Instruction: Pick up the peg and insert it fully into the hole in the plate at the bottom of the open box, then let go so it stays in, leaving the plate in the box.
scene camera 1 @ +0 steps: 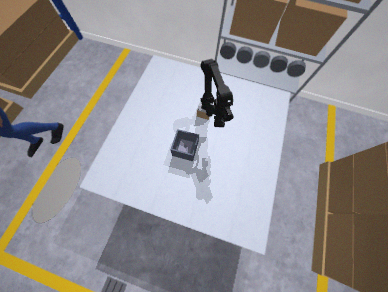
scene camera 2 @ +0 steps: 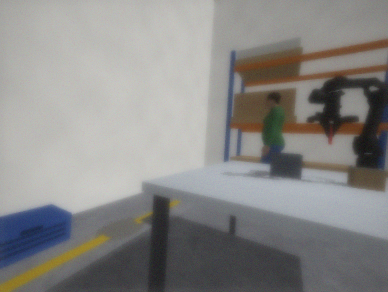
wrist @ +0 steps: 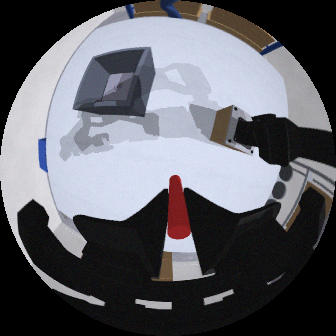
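Seen in the pictures: gripper, fingertip midpoint: (scene camera 1: pixel 217 119) (scene camera 2: pixel 329 137) (wrist: pixel 175 192); arm's base at its link origin: (scene camera 2: pixel 366 167) (wrist: pixel 244 133).
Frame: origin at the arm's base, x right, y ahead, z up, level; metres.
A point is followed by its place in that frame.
The red peg (scene camera 2: pixel 330 138) @[y 0.156, x -0.133, z 0.132 m] (wrist: pixel 178 215) @[y 0.160, x -0.121, z 0.176 m] is held roughly upright between the two black fingers. My gripper (scene camera 1: pixel 220 123) @[y 0.157, x -0.125, z 0.138 m] (scene camera 2: pixel 330 128) (wrist: pixel 175 192) @[y 0.157, x -0.125, z 0.138 m] is shut on it, high above the table and off to one side of the box. The open dark grey box (scene camera 1: pixel 182 155) @[y 0.429, x 0.009, z -0.019 m] (scene camera 2: pixel 286 166) @[y 0.334, x -0.056, z -0.034 m] (wrist: pixel 149 85) @[y 0.272, x 0.048, z -0.074 m] stands on the table. The plate (scene camera 1: pixel 185 145) @[y 0.338, x 0.027, z -0.060 m] (wrist: pixel 111 86) @[y 0.372, x 0.017, z -0.041 m] lies at its bottom, with a small dark mark near its middle; the hole is too small to make out clearly. In the scene camera 2 view the box wall hides the plate.
The white table (scene camera 1: pixel 145 175) @[y 0.646, x 0.204, z -0.099 m] (scene camera 2: pixel 210 190) @[y 0.529, x -0.620, z -0.099 m] (wrist: pixel 125 175) @[y 0.269, x -0.244, z -0.099 m] carries the box and a wooden block (scene camera 1: pixel 202 113) @[y 0.054, x 0.007, z -0.029 m] (scene camera 2: pixel 367 179) @[y 0.005, x -0.045, z -0.051 m] (wrist: pixel 220 126) @[y 0.053, x -0.006, z -0.043 m] at the arm's base. Shadows of the arm and box fall on the table. A person in green (scene camera 2: pixel 273 125) stands behind the table.
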